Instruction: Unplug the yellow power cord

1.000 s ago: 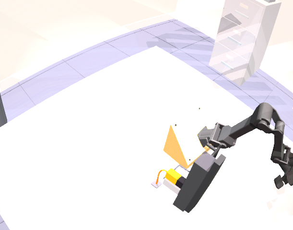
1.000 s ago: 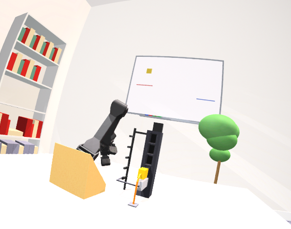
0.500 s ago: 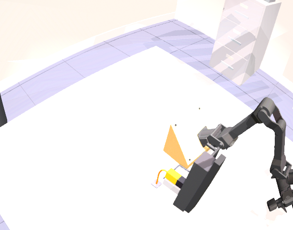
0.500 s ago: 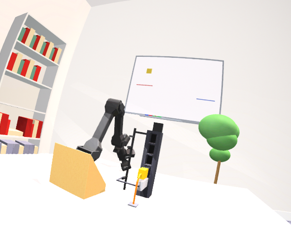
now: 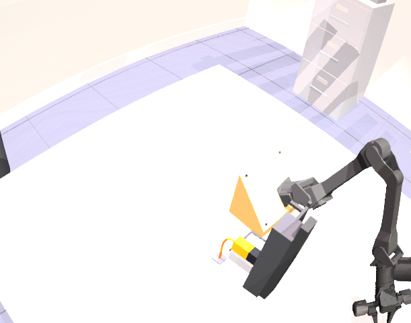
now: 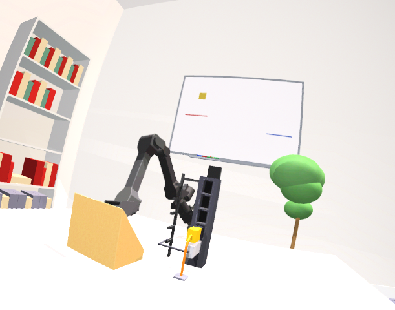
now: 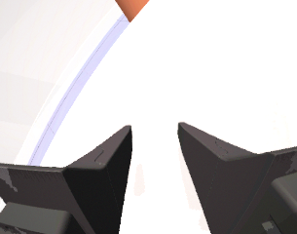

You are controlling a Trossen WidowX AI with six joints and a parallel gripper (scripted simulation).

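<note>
Right now the yellow plug is 10 cm ahead of my gripper tip, 46 cm to the right of it and 10 cm above it. Also, from my gripper tip: grey pad (11 cm ahead, 53 cm to the right, 2 cm below).
</note>
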